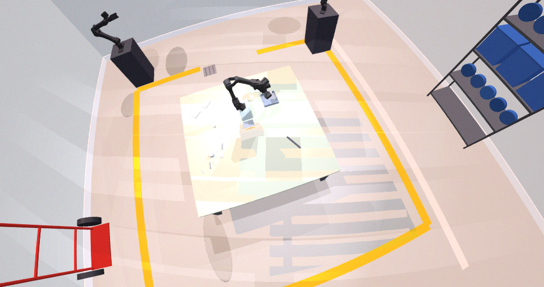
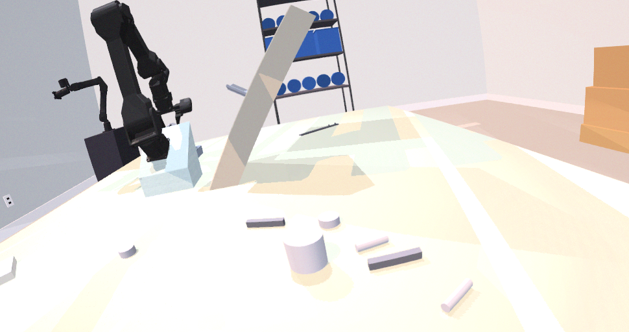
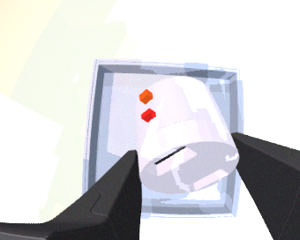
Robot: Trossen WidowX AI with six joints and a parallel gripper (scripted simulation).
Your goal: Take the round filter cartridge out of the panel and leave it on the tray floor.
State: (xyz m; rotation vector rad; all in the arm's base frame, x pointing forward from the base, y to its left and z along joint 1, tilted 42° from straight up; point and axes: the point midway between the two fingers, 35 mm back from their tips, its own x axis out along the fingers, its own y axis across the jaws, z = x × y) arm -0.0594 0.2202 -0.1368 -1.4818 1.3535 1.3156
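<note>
My gripper tip is now 110 mm above the tray, 10 mm to the right of it and 10 mm past it. The rest, counted from my gripper tip: filter cartridge: right at my gripper tip.
</note>
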